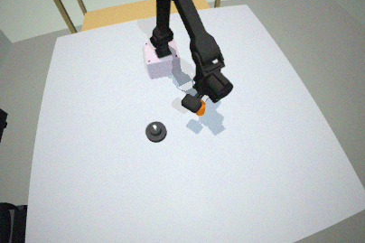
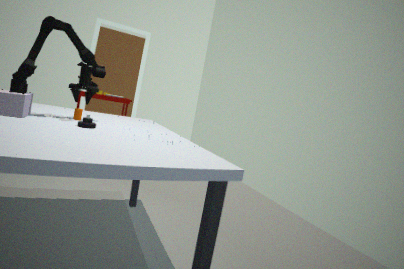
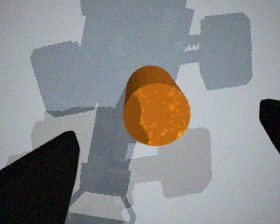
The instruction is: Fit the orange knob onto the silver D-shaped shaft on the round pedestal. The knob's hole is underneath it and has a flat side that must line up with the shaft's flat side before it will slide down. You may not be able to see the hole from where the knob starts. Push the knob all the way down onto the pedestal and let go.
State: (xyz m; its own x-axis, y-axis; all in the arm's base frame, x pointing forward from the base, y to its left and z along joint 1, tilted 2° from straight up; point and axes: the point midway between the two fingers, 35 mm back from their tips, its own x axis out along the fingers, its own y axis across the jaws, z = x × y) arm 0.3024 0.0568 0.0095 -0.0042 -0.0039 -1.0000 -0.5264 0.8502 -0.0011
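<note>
Right now the orange knob is 1 cm behind my gripper tip and 5 cm below it. Also, from my gripper tip: round dark pedestal (1 cm ahead, 20 cm to the right, 6 cm below).
</note>
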